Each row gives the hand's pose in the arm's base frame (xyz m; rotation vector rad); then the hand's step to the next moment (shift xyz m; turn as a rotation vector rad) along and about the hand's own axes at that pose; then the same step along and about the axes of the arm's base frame.
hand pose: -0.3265 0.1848 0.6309 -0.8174 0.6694 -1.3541
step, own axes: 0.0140 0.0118 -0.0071 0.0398 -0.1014 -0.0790
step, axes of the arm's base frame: 0.0025 -0.0144 -0.0131 -0.1174 -0.0517 0.0405
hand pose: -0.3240 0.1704 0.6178 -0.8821 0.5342 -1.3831
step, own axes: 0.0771 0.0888 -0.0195 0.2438 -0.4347 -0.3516
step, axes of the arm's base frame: 0.0503 -0.0833 -0.0689 -0.5028 -0.2958 0.1782
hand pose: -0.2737 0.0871 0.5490 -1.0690 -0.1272 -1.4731
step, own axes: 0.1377 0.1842 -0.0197 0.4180 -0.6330 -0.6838
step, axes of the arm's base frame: 0.1676 -0.1583 -0.0118 -0.8110 -0.5862 0.2040
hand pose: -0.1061 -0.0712 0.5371 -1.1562 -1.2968 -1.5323
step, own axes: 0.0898 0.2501 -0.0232 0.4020 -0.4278 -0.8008
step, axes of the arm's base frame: 0.2121 -0.0626 0.1491 -0.6276 -0.7329 0.2343
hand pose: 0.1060 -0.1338 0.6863 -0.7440 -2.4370 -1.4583
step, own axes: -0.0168 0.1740 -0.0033 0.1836 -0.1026 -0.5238
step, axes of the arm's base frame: 0.1041 0.0588 0.1276 -0.2512 -0.4362 0.2555
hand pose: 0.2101 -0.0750 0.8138 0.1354 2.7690 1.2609
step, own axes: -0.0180 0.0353 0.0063 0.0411 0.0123 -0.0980
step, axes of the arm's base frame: 0.0201 0.0256 0.0235 -0.0524 -0.0602 0.0712
